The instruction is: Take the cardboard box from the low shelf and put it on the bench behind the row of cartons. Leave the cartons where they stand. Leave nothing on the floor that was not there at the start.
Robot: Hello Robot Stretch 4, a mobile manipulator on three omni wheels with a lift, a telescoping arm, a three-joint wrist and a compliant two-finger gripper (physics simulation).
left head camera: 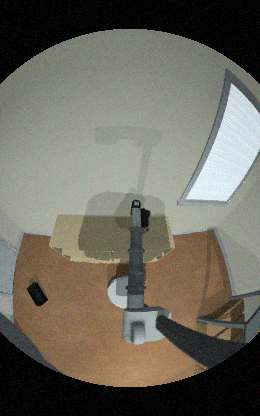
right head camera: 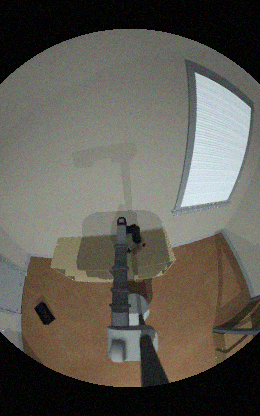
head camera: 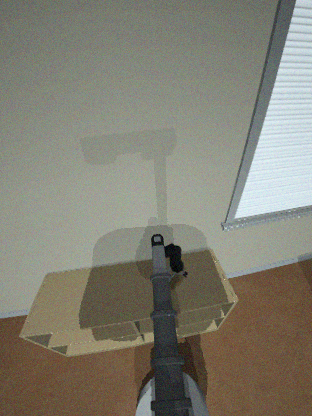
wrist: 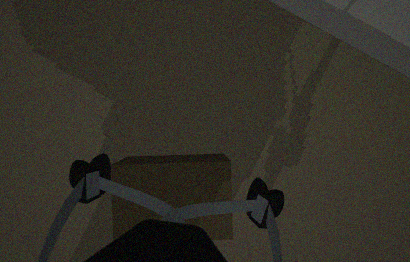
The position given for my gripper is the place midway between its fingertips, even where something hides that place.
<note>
In view: my gripper (wrist: 179, 182), a small brown cardboard box (wrist: 179, 180), a low tan shelf unit (head camera: 100, 309) and a window with blinds (head camera: 265, 191).
The low tan shelf unit is seen too in the wrist view (wrist: 312, 116). The window with blinds is seen too in the right head camera view (right head camera: 214, 157).
</note>
